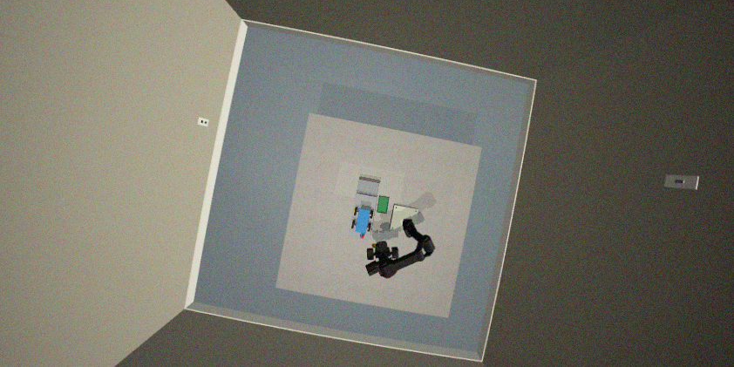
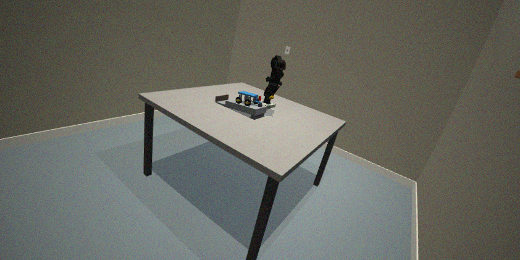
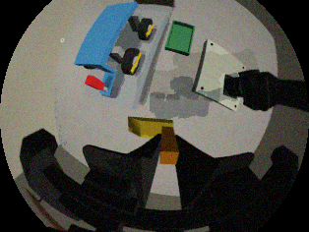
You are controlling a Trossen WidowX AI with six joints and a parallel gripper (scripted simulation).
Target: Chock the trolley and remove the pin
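The yellow chock lies 2 cm ahead of my gripper tip and 1 cm below it. Round my gripper tip: blue trolley: 15 cm to the right, 13 cm ahead, 6 cm below; red-headed stop pin: 12 cm ahead, 5 cm to the right, 5 cm below; grey ramp: 16 cm to the right, 13 cm below, 12 cm ahead.
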